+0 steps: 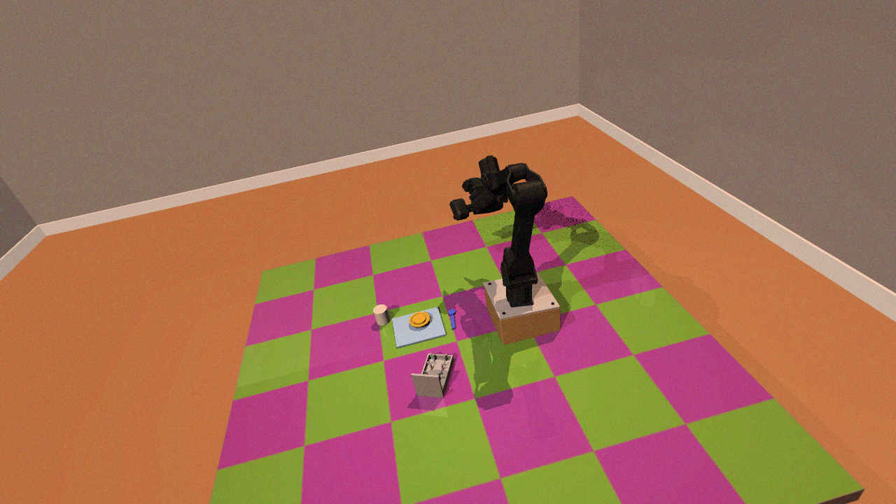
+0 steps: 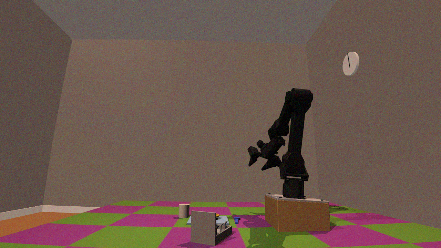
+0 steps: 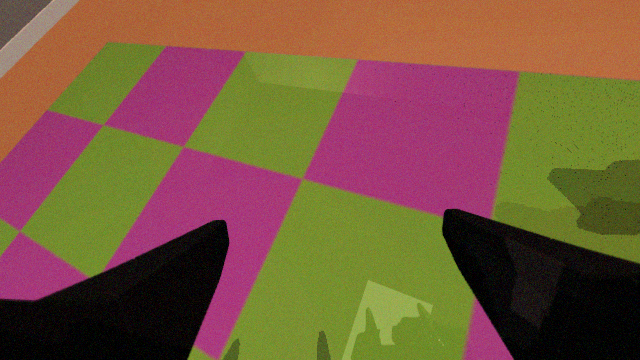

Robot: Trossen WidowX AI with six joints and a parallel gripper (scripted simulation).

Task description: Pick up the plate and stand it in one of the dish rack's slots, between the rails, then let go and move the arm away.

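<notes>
My gripper tip is 26 cm to the right of the yellow plate, 19 cm short of it and 19 cm above it. Round my gripper tip: beige cylinder 31 cm ahead, 21 cm to the left, 18 cm below; then blue spoon 26 cm to the left, 20 cm below, 9 cm ahead; then light blue mat 27 cm to the left, 20 cm below, 20 cm ahead.
</notes>
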